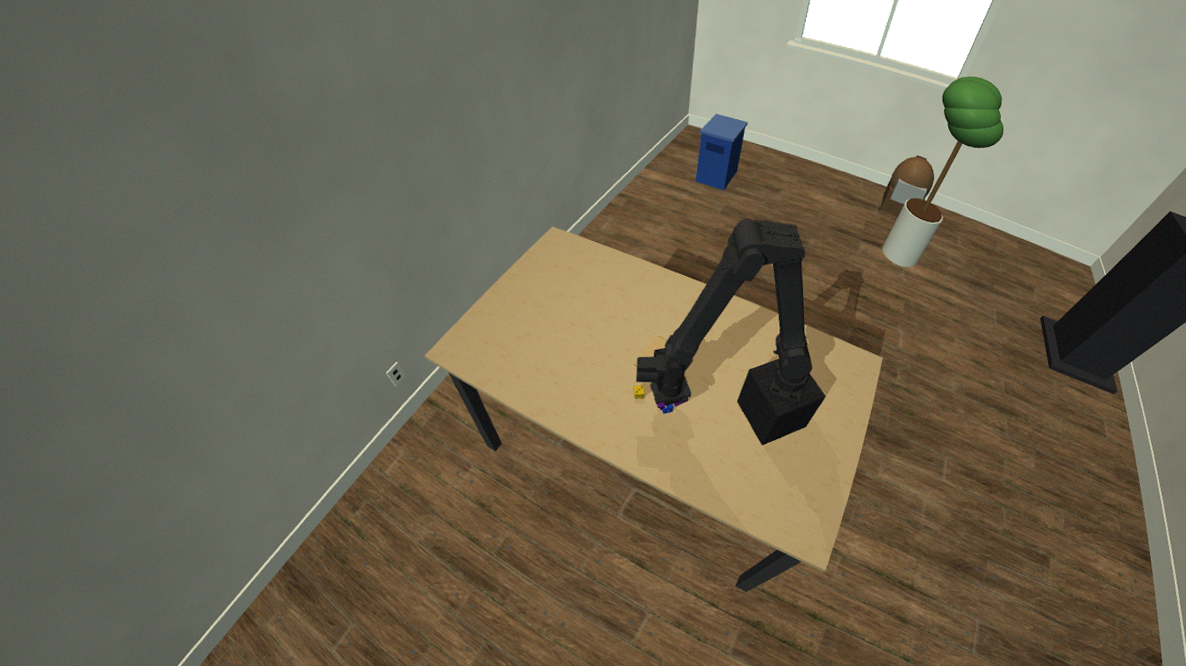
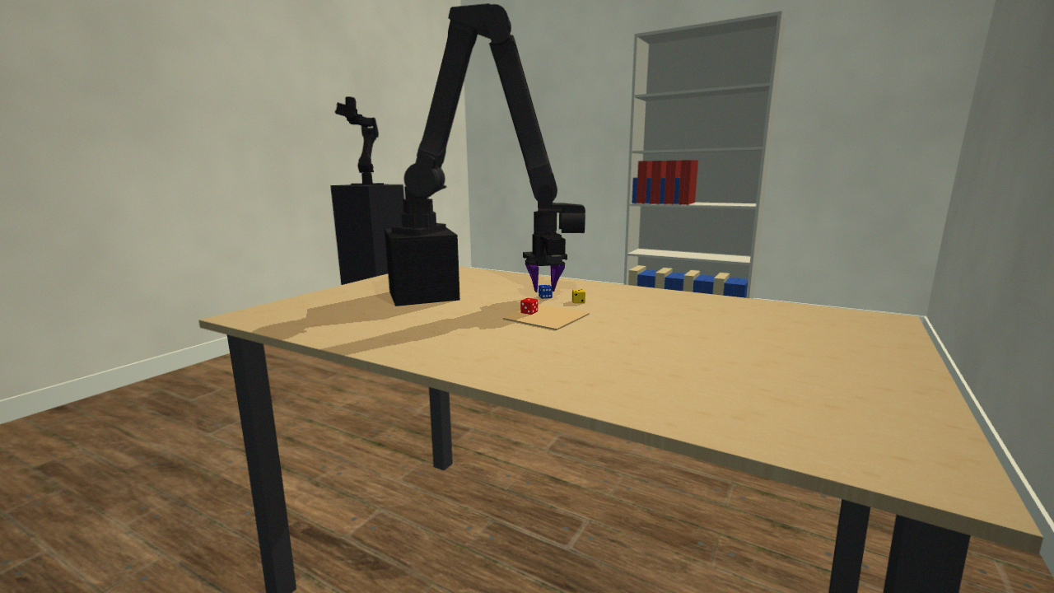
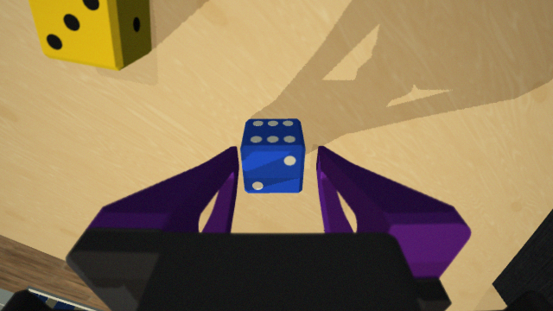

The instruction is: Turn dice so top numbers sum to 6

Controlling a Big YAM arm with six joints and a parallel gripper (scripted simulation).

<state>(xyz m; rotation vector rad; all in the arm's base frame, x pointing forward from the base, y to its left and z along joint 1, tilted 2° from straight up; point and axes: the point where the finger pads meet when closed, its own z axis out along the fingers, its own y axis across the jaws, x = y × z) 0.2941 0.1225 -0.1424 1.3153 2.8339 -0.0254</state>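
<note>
Now: hand 1 cm above the blue die. Round my hand: red die 15 cm to the right, 3 cm ahead; then yellow die 10 cm ahead, 1 cm to the right, 1 cm below; then tan mat 16 cm to the right, 8 cm ahead, 2 cm below.
</note>
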